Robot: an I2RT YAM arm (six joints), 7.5 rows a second.
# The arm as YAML. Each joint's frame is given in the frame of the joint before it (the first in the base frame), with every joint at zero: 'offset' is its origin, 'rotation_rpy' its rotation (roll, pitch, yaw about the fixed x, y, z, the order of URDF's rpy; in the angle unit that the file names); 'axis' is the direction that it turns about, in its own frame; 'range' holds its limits. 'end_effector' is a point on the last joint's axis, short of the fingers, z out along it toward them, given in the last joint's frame.
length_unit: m
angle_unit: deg
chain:
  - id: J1
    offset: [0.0, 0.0, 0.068]
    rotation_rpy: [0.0, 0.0, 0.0]
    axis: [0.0, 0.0, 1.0]
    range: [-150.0, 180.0]
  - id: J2
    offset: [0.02, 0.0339, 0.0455]
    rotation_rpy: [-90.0, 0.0, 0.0]
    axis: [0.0, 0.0, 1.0]
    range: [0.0, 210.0]
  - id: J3
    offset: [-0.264, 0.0, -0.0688]
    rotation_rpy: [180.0, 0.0, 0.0]
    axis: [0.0, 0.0, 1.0]
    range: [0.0, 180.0]
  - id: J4
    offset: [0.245, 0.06, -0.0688]
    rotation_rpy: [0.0, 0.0, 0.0]
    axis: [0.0, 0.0, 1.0]
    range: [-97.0, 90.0]
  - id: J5
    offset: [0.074, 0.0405, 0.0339]
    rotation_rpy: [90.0, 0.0, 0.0]
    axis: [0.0, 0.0, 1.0]
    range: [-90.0, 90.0]
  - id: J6
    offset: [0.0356, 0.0, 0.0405]
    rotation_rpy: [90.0, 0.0, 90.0]
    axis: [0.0, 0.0, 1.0]
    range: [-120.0, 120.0]
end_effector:
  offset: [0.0, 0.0, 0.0]
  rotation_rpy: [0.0, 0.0, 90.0]
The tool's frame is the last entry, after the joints.
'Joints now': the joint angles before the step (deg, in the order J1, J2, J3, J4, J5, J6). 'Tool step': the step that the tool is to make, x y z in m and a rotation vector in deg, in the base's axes. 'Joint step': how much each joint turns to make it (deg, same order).
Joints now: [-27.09, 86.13, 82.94, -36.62, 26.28, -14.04]
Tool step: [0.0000, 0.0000, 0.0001, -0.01, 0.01, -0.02]
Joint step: [0.00, 0.01, 0.03, -0.03, 0.03, 0.00]
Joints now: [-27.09, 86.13, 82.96, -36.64, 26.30, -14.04]
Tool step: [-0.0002, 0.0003, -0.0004, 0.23, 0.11, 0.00]
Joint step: [0.02, 0.00, -0.01, -0.27, -0.08, 0.15]
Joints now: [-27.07, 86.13, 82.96, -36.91, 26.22, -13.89]
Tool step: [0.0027, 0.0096, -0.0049, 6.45, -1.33, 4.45]
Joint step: [1.03, 0.01, 0.01, -2.76, -6.78, 2.71]
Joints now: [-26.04, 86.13, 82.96, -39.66, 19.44, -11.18]
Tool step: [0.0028, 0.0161, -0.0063, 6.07, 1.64, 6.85]
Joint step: [2.06, -0.01, -0.02, -4.05, -6.79, 0.02]
